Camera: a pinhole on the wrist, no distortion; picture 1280 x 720 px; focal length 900.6 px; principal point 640.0 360.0 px. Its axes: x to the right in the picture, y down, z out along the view. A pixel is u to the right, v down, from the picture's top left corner.
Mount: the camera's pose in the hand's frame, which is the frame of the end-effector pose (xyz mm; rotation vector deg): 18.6 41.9 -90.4 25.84 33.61 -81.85
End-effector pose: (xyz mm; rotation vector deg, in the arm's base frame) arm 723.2 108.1 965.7 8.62 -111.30 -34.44
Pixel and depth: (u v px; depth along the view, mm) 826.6 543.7 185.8
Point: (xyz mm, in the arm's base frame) 647.7 3.9 973.2
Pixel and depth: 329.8 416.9 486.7
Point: 316.1 100.6 856.0
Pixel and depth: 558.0 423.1 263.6
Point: 564.8 42.4 928.6
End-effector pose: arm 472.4 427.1 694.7 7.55 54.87 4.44
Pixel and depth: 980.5 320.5 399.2
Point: 608.6 103.1 679.6
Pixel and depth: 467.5 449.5 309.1
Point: 671.0 324.3 721.7
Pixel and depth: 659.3 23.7 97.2
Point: 457.2 404.3 689.2
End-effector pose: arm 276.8 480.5 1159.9 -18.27 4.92 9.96
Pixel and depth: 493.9 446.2 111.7
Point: 318.9 478.2 1166.0
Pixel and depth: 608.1 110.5 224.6
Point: 280.4 417.0 1279.7
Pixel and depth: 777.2 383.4 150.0
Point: 328.6 427.0 1187.8
